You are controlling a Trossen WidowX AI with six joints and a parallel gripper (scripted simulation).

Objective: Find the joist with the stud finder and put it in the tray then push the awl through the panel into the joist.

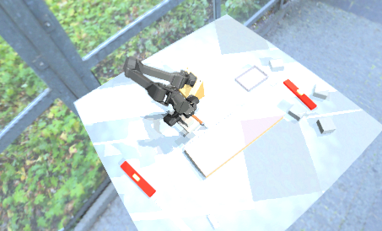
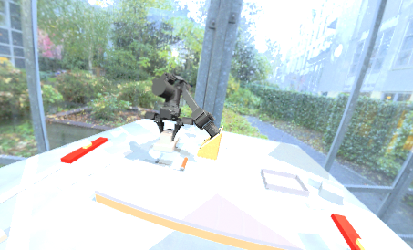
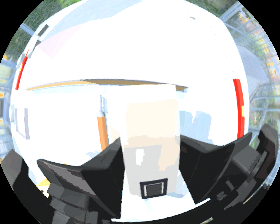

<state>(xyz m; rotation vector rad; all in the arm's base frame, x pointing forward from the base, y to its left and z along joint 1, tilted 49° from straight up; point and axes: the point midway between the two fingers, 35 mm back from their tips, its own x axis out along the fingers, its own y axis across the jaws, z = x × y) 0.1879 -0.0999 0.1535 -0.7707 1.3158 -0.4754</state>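
The light is 4 cm behind my gripper tip and 3 cm above it. The rest, counted from my gripper tip: tray (3 cm behind, 50 cm to the left, 10 cm below); then awl (1 cm ahead, 8 cm to the left, 10 cm below); then stud finder (2 cm behind, 2 cm above).
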